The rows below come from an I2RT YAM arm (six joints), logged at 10 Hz.
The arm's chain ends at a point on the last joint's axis. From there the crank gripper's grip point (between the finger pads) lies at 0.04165 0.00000 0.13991 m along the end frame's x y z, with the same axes.
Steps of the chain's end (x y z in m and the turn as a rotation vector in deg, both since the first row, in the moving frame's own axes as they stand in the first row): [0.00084, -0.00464, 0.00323, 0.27, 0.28, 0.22]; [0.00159, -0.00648, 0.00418, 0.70, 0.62, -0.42]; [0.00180, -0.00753, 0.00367, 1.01, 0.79, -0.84]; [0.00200, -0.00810, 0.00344, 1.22, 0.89, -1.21]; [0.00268, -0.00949, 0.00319, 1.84, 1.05, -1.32]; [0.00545, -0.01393, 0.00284, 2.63, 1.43, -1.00]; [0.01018, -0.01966, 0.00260, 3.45, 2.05, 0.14]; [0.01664, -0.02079, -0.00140, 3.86, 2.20, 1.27]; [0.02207, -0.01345, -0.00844, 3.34, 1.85, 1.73]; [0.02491, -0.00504, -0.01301, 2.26, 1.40, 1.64]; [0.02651, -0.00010, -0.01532, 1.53, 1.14, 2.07]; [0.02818, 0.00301, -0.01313, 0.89, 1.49, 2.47]
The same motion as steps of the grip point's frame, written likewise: [0.00152, -0.00514, 0.00302, 0.27, 0.28, 0.22]; [0.00309, -0.00850, 0.00371, 0.70, 0.62, -0.42]; [0.00370, -0.01062, 0.00306, 1.01, 0.79, -0.84]; [0.00413, -0.01197, 0.00274, 1.22, 0.89, -1.21]; [0.00517, -0.01496, 0.00232, 1.84, 1.05, -1.32]; [0.00886, -0.02108, 0.00159, 2.63, 1.43, -1.00]; [0.01517, -0.02792, 0.00077, 3.45, 2.05, 0.14]; [0.02207, -0.02917, -0.00339, 3.86, 2.20, 1.27]; [0.02667, -0.02023, -0.01006, 3.34, 1.85, 1.73]; [0.02838, -0.00930, -0.01415, 2.26, 1.40, 1.64]; [0.02932, -0.00227, -0.01621, 1.53, 1.14, 2.07]; [0.03181, 0.00272, -0.01426, 0.89, 1.49, 2.47]
